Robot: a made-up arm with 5 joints. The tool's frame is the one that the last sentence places. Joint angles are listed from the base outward.
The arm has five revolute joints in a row. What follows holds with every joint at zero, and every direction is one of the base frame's. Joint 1 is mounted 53.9 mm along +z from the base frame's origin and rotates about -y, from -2.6 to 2.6 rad. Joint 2 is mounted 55.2 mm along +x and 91 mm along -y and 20.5 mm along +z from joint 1 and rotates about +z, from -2.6 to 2.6 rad. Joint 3 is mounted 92.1 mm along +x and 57.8 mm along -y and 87 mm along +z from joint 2 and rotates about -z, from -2.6 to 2.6 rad. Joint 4 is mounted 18.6 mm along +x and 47.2 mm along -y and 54.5 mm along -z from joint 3 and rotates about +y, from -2.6 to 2.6 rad. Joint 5 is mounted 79 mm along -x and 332.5 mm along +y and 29.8 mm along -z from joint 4 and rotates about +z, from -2.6 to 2.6 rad. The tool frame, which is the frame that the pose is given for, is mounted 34.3 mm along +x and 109 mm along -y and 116.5 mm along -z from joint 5; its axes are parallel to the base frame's.
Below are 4 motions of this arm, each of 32 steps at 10 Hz.
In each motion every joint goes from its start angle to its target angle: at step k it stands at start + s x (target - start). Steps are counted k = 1, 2, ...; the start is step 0. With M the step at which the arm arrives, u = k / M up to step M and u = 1 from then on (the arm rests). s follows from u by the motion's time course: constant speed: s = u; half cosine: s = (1 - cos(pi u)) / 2; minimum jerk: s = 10 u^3 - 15 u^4 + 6 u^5.
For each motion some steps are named. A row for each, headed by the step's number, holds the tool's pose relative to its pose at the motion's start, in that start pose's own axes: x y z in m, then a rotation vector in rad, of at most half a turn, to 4 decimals.
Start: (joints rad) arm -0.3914 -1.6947 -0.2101 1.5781 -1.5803
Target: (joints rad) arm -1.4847 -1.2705 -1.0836 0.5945 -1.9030
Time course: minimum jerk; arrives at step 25
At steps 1, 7, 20, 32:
1: -0.0001 0.0002 -0.0003 0.0005 -0.0008 -0.0009
7: -0.0102 0.0528 -0.0603 0.1144 -0.1836 -0.1817
20: 0.2246 0.1176 -0.1861 0.2924 -1.3123 -0.5144
32: 0.2395 0.1044 -0.1772 0.2680 -1.3712 -0.4880

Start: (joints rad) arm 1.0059 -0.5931 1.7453 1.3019 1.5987
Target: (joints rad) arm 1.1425 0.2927 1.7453 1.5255 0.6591
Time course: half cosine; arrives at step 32
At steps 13, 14, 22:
13: -0.0787 0.0587 -0.1081 0.0645 0.3095 -0.2204
14: -0.0921 0.0668 -0.1194 0.0642 0.3530 -0.2501
22: -0.2119 0.1274 -0.1797 -0.0194 0.6985 -0.4791

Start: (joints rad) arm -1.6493 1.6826 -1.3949 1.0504 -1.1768
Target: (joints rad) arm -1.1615 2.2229 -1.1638 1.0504 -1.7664
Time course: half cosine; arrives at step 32
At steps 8, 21, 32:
8: -0.0042 -0.0191 0.0172 -0.0810 -0.0137 -0.0664
21: -0.0184 -0.0759 0.0999 -0.3876 -0.1205 -0.3005
32: -0.0228 -0.0909 0.1410 -0.5117 -0.1924 -0.3859

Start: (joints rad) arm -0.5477 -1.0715 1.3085 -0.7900 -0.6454
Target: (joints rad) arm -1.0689 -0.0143 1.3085 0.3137 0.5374
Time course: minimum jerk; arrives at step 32
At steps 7, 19, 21, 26, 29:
7: -0.0150 -0.0094 0.0161 -0.0038 0.0633 0.1622
19: -0.1165 -0.1405 0.0947 -0.1533 0.5724 1.5547
21: -0.1292 -0.1744 0.1010 -0.2108 0.6796 1.7861
26: -0.1430 -0.2419 0.1103 -0.3395 0.8985 2.1578
29: -0.1443 -0.2594 0.1126 -0.3759 0.9581 2.2384

